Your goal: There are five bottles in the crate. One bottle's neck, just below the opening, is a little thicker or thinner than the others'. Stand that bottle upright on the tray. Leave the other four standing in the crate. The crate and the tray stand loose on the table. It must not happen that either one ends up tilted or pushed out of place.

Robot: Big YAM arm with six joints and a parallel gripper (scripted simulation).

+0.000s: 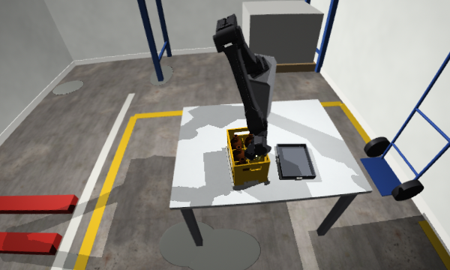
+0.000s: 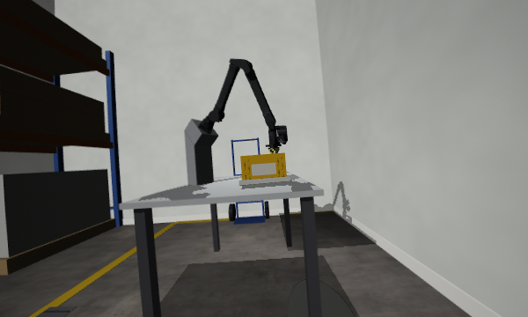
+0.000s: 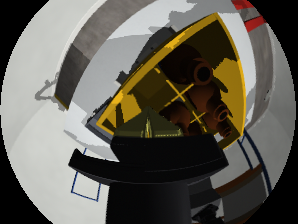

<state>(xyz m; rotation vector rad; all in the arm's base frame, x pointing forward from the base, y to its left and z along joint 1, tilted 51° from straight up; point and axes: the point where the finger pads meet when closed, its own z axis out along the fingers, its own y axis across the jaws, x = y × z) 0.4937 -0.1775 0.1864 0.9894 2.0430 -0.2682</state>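
Now: the crate 10 cm behind my hand, 1 cm to the right of it and 7 cm below it. Round my hand: dark tray (3 cm ahead, 26 cm to the left, 14 cm below); brown bottle (17 cm behind, 6 cm to the left, 6 cm below).
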